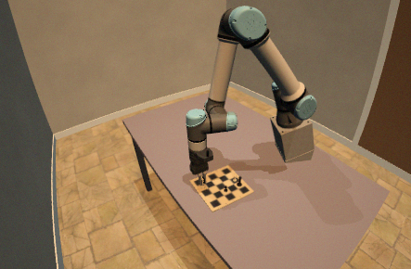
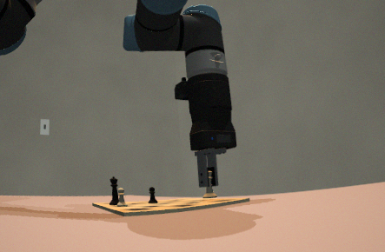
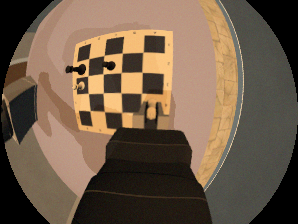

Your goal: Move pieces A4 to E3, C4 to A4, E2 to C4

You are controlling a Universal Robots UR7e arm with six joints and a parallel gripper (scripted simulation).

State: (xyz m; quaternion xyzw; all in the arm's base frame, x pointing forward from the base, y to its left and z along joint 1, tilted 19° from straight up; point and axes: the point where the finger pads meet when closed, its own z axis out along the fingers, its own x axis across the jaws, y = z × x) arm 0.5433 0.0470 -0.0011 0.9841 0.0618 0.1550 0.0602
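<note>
My gripper is now 10 mm above the tall white piece. Also, from my hand: chessboard (80 mm behind, 50 mm below, 30 mm to the left); then white pawn (160 mm behind, 30 mm below, 20 mm to the left); then black pawn (90 mm behind, 60 mm to the left, 30 mm below).
</note>
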